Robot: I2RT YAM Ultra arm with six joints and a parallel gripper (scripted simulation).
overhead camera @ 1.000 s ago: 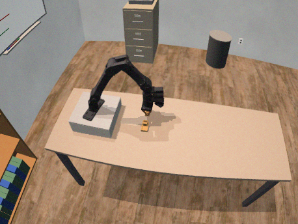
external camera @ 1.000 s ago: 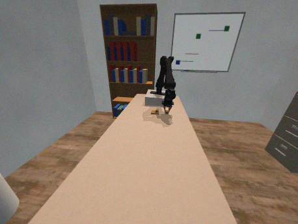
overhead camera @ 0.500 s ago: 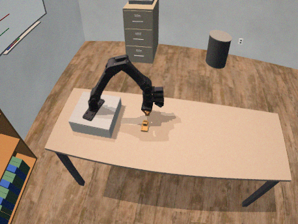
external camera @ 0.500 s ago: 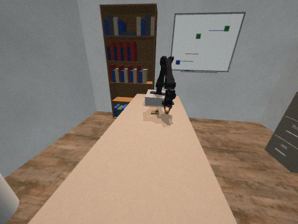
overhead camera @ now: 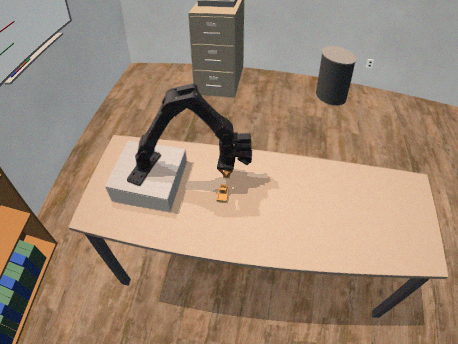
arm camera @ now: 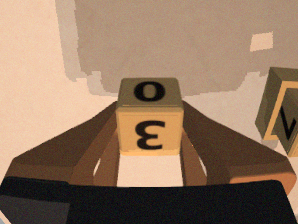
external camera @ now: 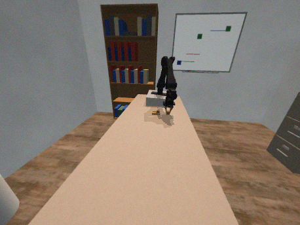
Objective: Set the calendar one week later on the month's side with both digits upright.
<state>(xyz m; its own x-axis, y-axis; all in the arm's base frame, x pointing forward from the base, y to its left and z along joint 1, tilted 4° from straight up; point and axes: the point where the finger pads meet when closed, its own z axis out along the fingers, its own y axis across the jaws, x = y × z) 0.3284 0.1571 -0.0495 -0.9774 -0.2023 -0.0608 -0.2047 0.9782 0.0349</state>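
My gripper is now right at the wooden digit cube. From my hand the other things lie so: calendar tray: 100 mm to the right, 20 mm ahead, 10 mm below.
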